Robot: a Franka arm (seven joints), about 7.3 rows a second.
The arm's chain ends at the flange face. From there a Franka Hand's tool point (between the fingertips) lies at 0.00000 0.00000 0.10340 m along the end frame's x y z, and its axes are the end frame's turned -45 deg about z.
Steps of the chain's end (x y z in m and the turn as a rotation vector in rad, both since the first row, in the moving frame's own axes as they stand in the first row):
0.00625 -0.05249 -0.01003 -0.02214 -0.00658 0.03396
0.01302 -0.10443 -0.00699 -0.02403 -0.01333 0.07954
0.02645 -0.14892 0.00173 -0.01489 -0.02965 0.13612
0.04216 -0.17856 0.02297 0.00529 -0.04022 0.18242
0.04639 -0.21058 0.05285 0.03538 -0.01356 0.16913
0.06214 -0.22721 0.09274 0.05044 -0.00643 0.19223
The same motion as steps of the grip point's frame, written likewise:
0.03942 -0.03159 -0.01006 -0.01100 -0.02031 0.03396
0.08029 -0.06396 -0.00703 -0.00757 -0.02642 0.07954
0.12083 -0.08790 0.00167 0.01044 -0.03149 0.13612
0.15384 -0.09999 0.02289 0.03218 -0.02470 0.18242
0.18359 -0.11953 0.05278 0.03461 0.01543 0.16913
0.20820 -0.12054 0.09261 0.04021 0.03112 0.19223

